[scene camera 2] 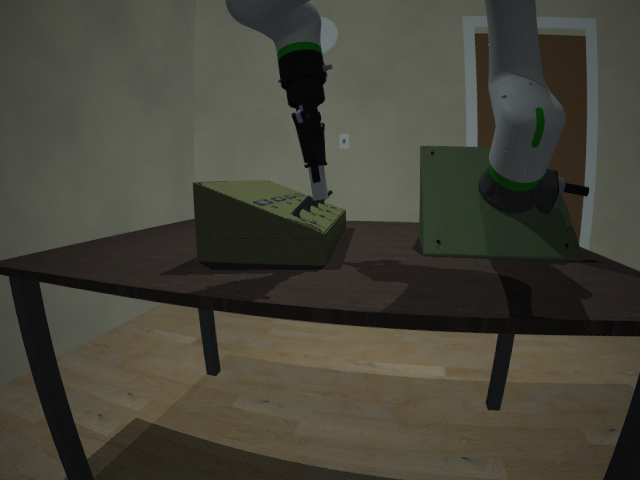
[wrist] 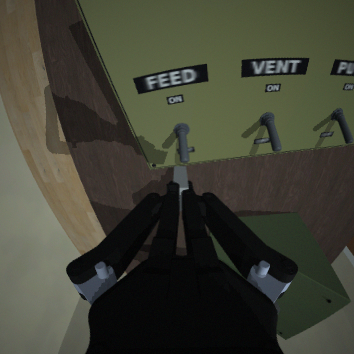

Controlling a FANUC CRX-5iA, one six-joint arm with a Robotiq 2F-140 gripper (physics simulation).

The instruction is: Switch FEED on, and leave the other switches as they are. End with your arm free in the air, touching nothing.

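Frame: origin at the arm's base, x left, y back, z up, level; metres.
Where they show: gripper, between the fingertips: (scene camera 2: 320, 199) (wrist: 179, 175); arm's base, origin of its link: (scene camera 2: 508, 189).
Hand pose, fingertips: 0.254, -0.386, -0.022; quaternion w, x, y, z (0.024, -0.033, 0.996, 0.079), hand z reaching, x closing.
Each offset is from my fingertips to the top centre of the thing, as dx, dy, dz. Level surfaces: height alone.
The green sloped switch box (scene camera 2: 248, 217) (wrist: 220, 30) stands on the table. In the wrist view the FEED lever @[-0.001, -0.039, +0.008] (wrist: 183, 145) points down, away from its ON label and over the lower label. The VENT lever @[-0.118, -0.068, +0.008] (wrist: 272, 132) and the lever at the right edge, labelled PU... (wrist: 343, 126), also point down. My gripper (scene camera 2: 320, 198) (wrist: 179, 175) is shut and empty. Its tips are at the lower end of the FEED lever, very close to it; whether they touch it I cannot tell. In the scene view the tips overlap the levers, so single switches are hard to tell there.
A green wedge-shaped block (scene camera 2: 449, 206) (wrist: 285, 250) stands on the dark table @[dz -0.119] (scene camera 2: 372, 294) (wrist: 320, 175), with the arm's base part (scene camera 2: 522, 129) in front of it in the scene view. The table edge lies left of the switch box in the wrist view.
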